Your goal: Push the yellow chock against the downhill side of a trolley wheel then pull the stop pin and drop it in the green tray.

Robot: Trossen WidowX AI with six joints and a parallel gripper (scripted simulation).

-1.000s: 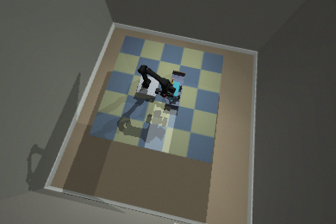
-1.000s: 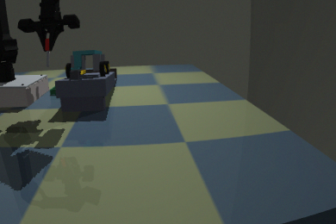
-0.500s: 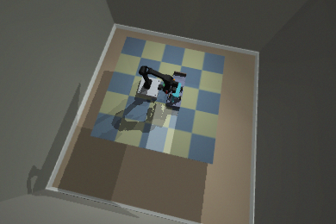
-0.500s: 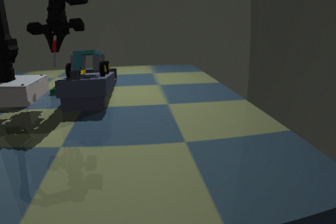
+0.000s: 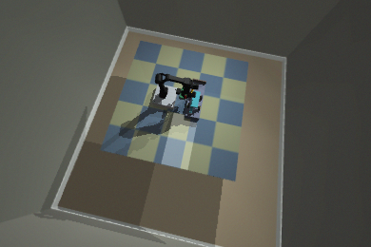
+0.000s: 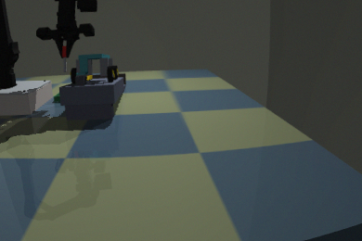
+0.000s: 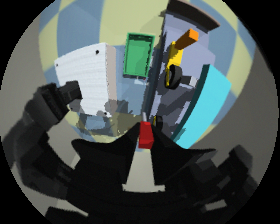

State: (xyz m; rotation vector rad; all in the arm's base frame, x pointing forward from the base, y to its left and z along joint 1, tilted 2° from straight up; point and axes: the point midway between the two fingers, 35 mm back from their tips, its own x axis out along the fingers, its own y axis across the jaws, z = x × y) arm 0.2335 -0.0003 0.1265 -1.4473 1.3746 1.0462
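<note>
The green tray is 160 mm below my gripper tip, 110 mm to the left of it and 40 mm behind it. The rest, counted from my gripper tip: yellow chock 110 mm to the left, 70 mm below, 40 mm ahead; trolley 100 mm ahead, 50 mm below, 10 mm to the left; red-headed stop pin right at my gripper tip.
</note>
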